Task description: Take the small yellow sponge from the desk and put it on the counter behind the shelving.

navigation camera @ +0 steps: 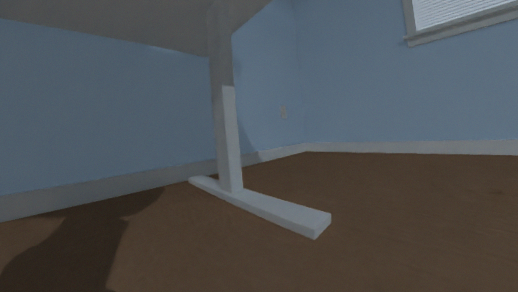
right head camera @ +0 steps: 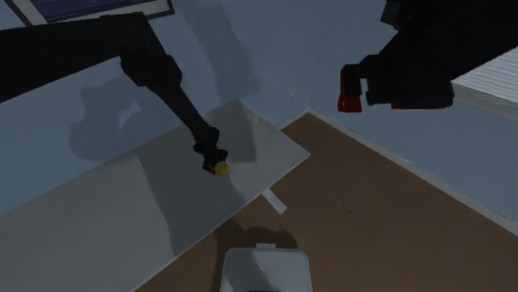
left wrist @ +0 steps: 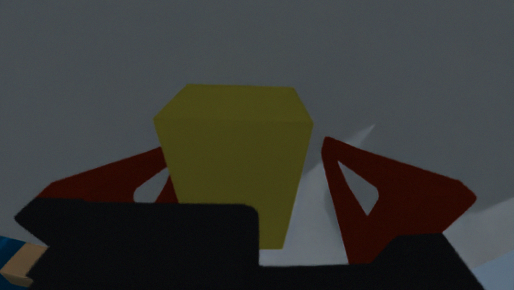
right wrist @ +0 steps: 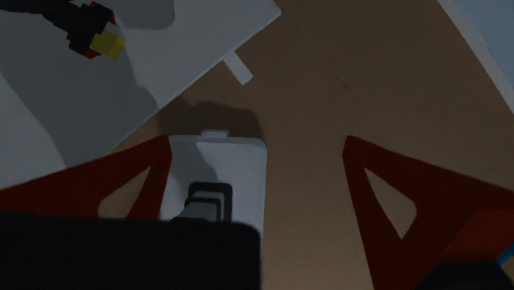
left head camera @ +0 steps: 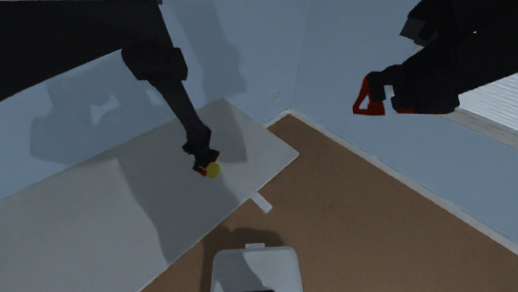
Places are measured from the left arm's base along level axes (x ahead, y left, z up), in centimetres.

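Pixels of known places: left gripper, fingertip midpoint: (right head camera: 218, 167) (left wrist: 256, 144) (right wrist: 106, 38) (left head camera: 209, 168); right gripper, fingertip midpoint: (right head camera: 365, 106) (right wrist: 257, 145) (left head camera: 375, 110).
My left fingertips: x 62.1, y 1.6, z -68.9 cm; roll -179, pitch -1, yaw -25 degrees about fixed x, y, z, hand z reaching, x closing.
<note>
Ahead of a thing's pixels: the offset from my left fingertips to its top centre. "*": to the spot under its first point. Level surfaces: height alone.
The small yellow sponge @(dx -1.3, dy -0.3, dz +4.4 cm) (left head camera: 213, 170) (right head camera: 222, 169) (left wrist: 235, 160) (right wrist: 111, 45) is on the pale desk @(dz -0.1 cm) (left head camera: 75, 210) (right head camera: 90, 215) (right wrist: 25, 125). My left gripper (left head camera: 207, 169) (right head camera: 217, 165) (left wrist: 256, 144) is open around the sponge, one finger on each side. In the left wrist view the sponge overlaps the left-hand finger, and a narrow gap shows before the right-hand finger. Whether the sponge touches the desk or a finger is hard to tell. My right gripper (right wrist: 257, 145) is open and empty, away from the desk. The counter and the shelving do not show.
The desk's leg @(* dx +25.0, dy -17.0, dz -46.5 cm) (navigation camera: 227, 125) and long foot (navigation camera: 275, 207) stand on the brown floor @(dz -72.1 cm) (left head camera: 350, 225) (navigation camera: 400, 225). My white base (left head camera: 240, 270) (right head camera: 270, 270) (right wrist: 245, 165) is close to the desk's edge. Blue walls (navigation camera: 100, 110) meet in a corner beyond the desk.
</note>
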